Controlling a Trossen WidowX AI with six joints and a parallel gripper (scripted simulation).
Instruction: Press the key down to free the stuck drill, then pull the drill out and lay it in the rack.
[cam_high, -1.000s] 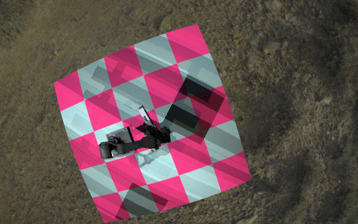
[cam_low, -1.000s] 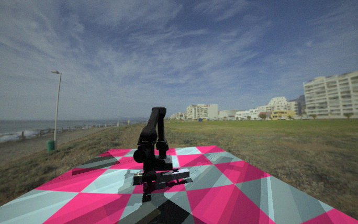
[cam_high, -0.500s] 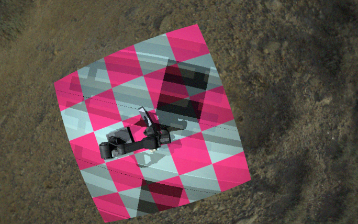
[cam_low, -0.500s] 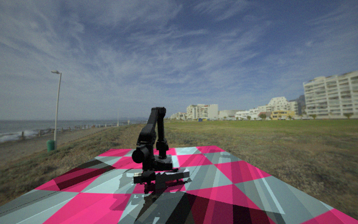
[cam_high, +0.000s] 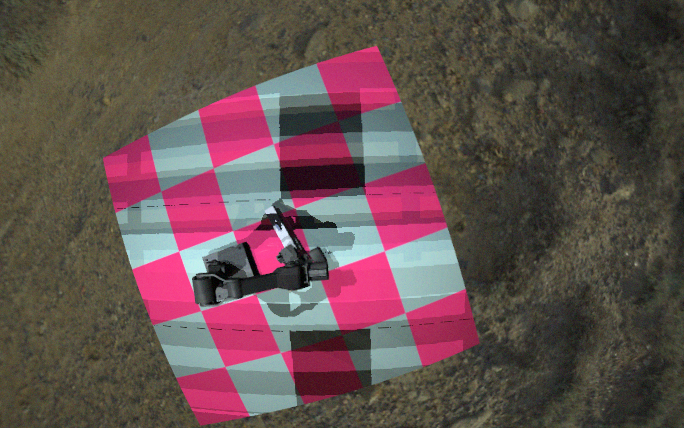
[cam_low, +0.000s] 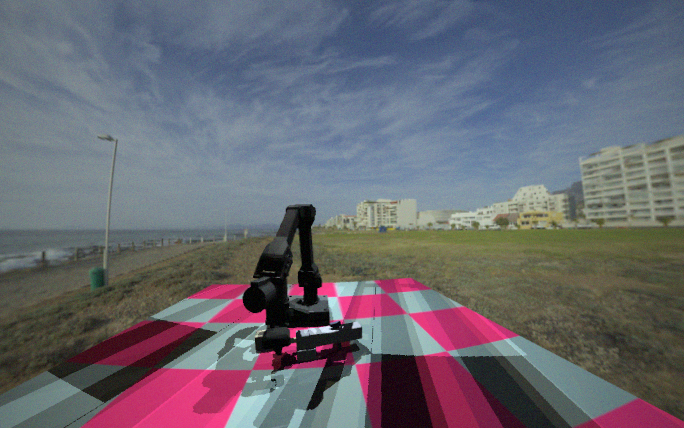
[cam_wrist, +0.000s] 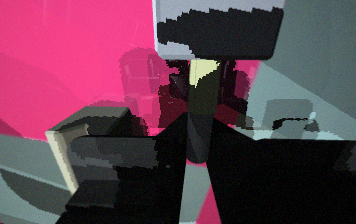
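The drill is 50 mm to the left of my gripper tip, 30 mm above it and 20 mm behind it.
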